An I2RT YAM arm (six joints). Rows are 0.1 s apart.
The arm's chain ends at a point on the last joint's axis. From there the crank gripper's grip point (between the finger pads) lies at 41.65 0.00 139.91 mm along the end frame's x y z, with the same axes.
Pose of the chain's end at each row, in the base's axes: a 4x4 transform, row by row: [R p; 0 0 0 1], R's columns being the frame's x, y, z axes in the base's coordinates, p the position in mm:
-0.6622 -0.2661 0.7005 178.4; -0.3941 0.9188 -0.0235 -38.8; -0.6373 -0.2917 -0.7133 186.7; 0 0 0 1
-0.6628 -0.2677 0.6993 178.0; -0.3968 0.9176 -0.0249 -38.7; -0.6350 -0.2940 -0.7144 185.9; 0 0 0 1
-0.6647 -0.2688 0.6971 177.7; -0.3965 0.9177 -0.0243 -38.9; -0.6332 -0.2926 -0.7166 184.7; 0 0 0 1
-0.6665 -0.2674 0.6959 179.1; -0.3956 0.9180 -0.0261 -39.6; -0.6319 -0.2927 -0.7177 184.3; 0 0 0 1
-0.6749 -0.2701 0.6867 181.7; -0.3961 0.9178 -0.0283 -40.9; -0.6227 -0.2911 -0.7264 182.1; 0 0 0 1
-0.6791 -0.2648 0.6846 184.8; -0.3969 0.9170 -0.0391 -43.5; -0.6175 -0.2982 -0.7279 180.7; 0 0 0 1
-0.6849 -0.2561 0.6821 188.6; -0.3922 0.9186 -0.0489 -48.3; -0.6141 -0.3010 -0.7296 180.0; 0 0 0 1
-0.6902 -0.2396 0.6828 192.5; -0.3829 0.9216 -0.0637 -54.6; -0.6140 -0.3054 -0.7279 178.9; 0 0 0 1
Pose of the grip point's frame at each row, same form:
-0.6622 -0.2661 0.7005 248.8; -0.3941 0.9188 -0.0235 -58.5; -0.6373 -0.2917 -0.7133 60.4; 0 0 0 1
-0.6628 -0.2677 0.6993 248.2; -0.3968 0.9176 -0.0249 -58.7; -0.6350 -0.2940 -0.7144 59.5; 0 0 0 1
-0.6647 -0.2688 0.6971 247.5; -0.3965 0.9177 -0.0243 -58.8; -0.6332 -0.2926 -0.7166 58.1; 0 0 0 1
-0.6665 -0.2674 0.6959 248.7; -0.3956 0.9180 -0.0261 -59.7; -0.6319 -0.2927 -0.7177 57.6; 0 0 0 1
-0.6749 -0.2701 0.6867 249.7; -0.3961 0.9178 -0.0283 -61.4; -0.6227 -0.2911 -0.7264 54.5; 0 0 0 1
-0.6791 -0.2648 0.6846 252.3; -0.3969 0.9170 -0.0391 -65.5; -0.6175 -0.2982 -0.7279 53.1; 0 0 0 1
-0.6849 -0.2561 0.6821 255.5; -0.3922 0.9186 -0.0489 -71.5; -0.6141 -0.3010 -0.7296 52.3; 0 0 0 1
-0.6902 -0.2396 0.6828 259.3; -0.3829 0.9216 -0.0637 -79.5; -0.6140 -0.3054 -0.7279 51.5; 0 0 0 1

